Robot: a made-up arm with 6 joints.
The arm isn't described. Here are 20 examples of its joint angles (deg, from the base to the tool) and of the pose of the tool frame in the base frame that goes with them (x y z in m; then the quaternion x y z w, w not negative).
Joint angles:
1: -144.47 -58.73 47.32 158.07 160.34 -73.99
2: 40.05 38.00 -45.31 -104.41 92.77 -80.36
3: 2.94 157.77 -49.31 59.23 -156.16 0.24
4: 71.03 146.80 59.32 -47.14 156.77 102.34
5: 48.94 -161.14 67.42 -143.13 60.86 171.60
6: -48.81 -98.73 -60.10 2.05 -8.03 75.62
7: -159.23 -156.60 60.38 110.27 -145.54 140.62
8: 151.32 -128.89 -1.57 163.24 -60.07 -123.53
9: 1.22 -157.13 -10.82 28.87 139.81 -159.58
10: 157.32 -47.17 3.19 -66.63 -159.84 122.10
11: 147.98 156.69 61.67 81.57 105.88 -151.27
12: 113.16 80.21 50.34 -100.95 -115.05 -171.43
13: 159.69 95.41 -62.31 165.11 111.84 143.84
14: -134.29 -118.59 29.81 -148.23 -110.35 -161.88
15: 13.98 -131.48 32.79 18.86 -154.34 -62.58
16: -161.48 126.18 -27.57 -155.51 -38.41 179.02
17: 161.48 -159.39 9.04 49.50 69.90 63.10
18: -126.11 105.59 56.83 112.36 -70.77 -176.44
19: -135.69 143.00 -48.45 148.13 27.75 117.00
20: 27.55 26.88 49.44 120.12 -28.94 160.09
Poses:
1: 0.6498 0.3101 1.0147 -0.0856 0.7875 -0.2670 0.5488
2: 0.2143 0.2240 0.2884 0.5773 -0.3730 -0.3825 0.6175
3: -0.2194 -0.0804 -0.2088 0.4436 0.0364 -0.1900 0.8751
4: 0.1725 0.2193 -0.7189 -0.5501 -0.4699 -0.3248 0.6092
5: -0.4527 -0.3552 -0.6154 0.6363 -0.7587 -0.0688 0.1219
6: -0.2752 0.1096 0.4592 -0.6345 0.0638 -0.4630 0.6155
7: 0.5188 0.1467 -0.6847 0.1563 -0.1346 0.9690 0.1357
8: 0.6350 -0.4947 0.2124 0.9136 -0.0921 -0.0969 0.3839
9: -0.6566 -0.1322 -0.1116 -0.8046 -0.1256 0.5714 0.1017
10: 0.0865 0.0219 0.9628 -0.0345 0.5081 -0.2741 0.8158
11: -0.2781 0.1972 -0.7759 0.3716 -0.8969 -0.1325 0.2000
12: -0.3957 0.8598 0.0287 -0.3436 0.5067 -0.7725 0.1685
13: -0.2446 -0.0486 0.0007 -0.6614 0.0135 -0.7370 0.1387
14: 0.7112 0.5647 0.2659 0.7256 0.1328 -0.5131 0.4389
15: -0.8618 -0.3462 -0.0671 0.6492 -0.0242 0.0874 0.7552
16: -0.0272 -0.1387 -0.2559 0.8211 0.1066 -0.4828 0.2852
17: 0.6805 -0.1355 -0.3289 0.5030 -0.0833 -0.6236 0.5927
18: -0.5462 -0.8358 -0.1643 0.0125 0.2922 0.9544 0.0596
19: 0.1416 -0.0220 -0.2133 -0.5328 -0.3631 -0.0077 0.7644
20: 0.5537 0.3652 1.1056 0.6972 -0.2158 0.1992 0.6540
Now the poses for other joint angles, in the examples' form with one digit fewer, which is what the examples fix.
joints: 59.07 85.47 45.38 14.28 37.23 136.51
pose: 0.623 0.786 0.046 -0.802 -0.527 0.182 0.216
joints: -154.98 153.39 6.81 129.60 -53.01 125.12
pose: 0.076 -0.059 -0.632 -0.431 0.131 0.716 0.534
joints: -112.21 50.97 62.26 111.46 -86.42 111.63
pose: -0.298 -0.860 0.871 -0.211 -0.955 -0.129 0.165
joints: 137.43 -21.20 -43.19 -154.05 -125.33 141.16
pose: -0.211 0.029 0.622 -0.656 0.104 -0.717 0.212
